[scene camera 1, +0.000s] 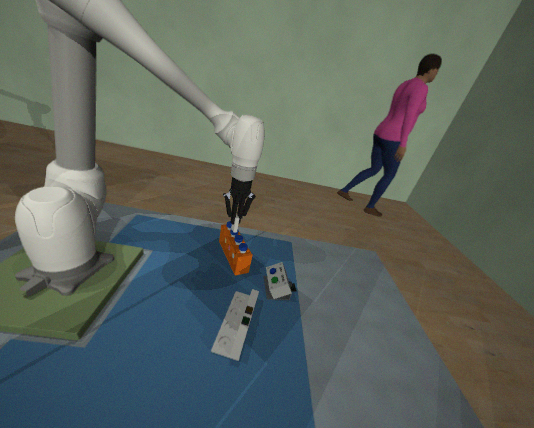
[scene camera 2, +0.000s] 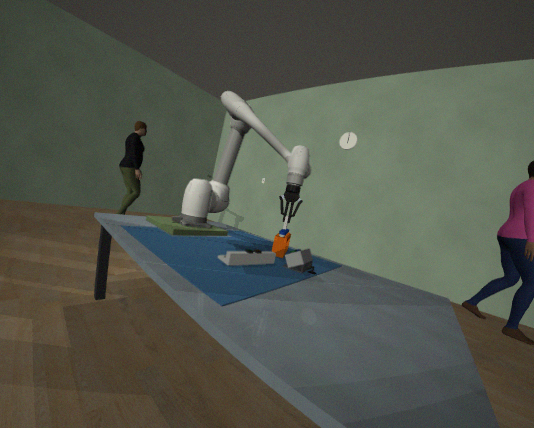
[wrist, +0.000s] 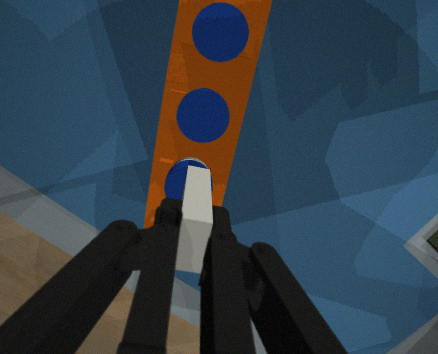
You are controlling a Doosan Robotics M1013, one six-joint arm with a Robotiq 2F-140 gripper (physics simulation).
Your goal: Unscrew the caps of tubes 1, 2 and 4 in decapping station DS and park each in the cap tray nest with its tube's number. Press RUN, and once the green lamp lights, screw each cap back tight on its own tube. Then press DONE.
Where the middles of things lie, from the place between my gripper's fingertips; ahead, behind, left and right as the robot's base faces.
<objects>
I see my gripper 25 cm short of the grey lamp box (scene camera 1: 281,290), 11 cm to the left of it and 8 cm above it.
</objects>
